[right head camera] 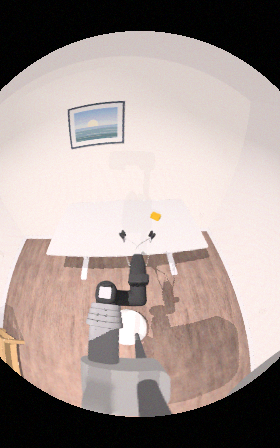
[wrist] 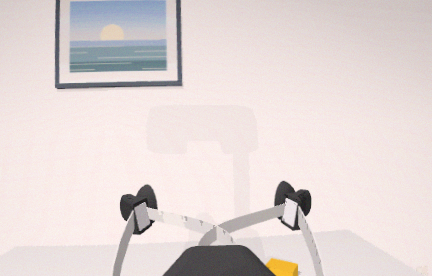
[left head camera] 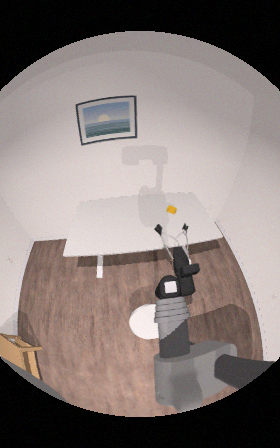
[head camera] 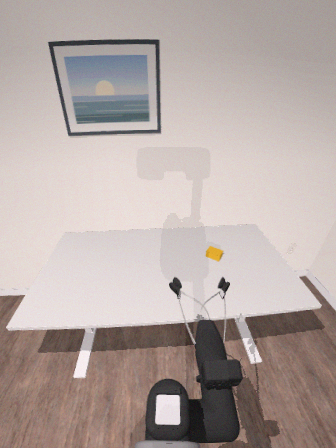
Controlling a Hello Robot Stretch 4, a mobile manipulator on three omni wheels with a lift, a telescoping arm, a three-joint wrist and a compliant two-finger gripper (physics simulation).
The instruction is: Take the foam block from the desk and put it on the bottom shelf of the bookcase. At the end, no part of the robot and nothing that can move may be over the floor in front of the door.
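Seen in the pictures: gripper, fingertip midpoint: point(right head camera: 136, 230) point(wrist: 215, 198) point(left head camera: 170, 224) point(head camera: 198, 278); robot's base, origin of the base link: point(right head camera: 126, 326) point(left head camera: 148, 320).
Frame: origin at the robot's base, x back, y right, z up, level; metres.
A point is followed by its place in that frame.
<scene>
The yellow-orange foam block point(head camera: 214, 253) @[z 0.737, x -1.004, y 0.274 m] point(left head camera: 171, 210) @[z 0.725, x -0.998, y 0.274 m] point(right head camera: 156, 216) @[z 0.736, x -0.997, y 0.288 m] point(wrist: 282, 267) @[z 0.737, x -1.013, y 0.279 m] lies on the white desk point(head camera: 100, 280) @[z 0.692, x -0.817, y -0.390 m] point(left head camera: 95, 230) @[z 0.692, x -0.792, y -0.472 m] point(right head camera: 80, 230) @[z 0.692, x -0.819, y -0.457 m] point(wrist: 50, 260) @[z 0.692, x -1.157, y -0.571 m], right of the desk's middle and toward the back. My gripper point(head camera: 199, 286) @[z 1.098, x -0.480, y 0.083 m] point(left head camera: 172, 228) @[z 1.098, x -0.480, y 0.083 m] point(right head camera: 137, 234) @[z 1.098, x -0.480, y 0.083 m] point(wrist: 215, 198) @[z 1.098, x -0.480, y 0.083 m] is open, with wide-spread fingers and nothing between them. It hangs above the desk's front part, nearer the front edge than the block, and slightly left of it in the head view. In the wrist view the block shows low at the right, partly cut off by the lower edge. I cannot identify the bookcase's bottom shelf or the door.
A light wooden piece of furniture point(left head camera: 12, 351) point(right head camera: 11, 355) shows partly at the lower left; I cannot tell if it is the bookcase. A framed sea picture point(head camera: 110, 95) @[z 1.580, x -1.317, y -0.331 m] point(left head camera: 107, 120) @[z 1.579, x -1.319, y -0.321 m] point(right head camera: 96, 125) @[z 1.581, x -1.318, y -0.317 m] point(wrist: 118, 50) @[z 1.535, x -1.317, y -0.331 m] hangs on the wall behind the desk. Side walls stand left and right.
</scene>
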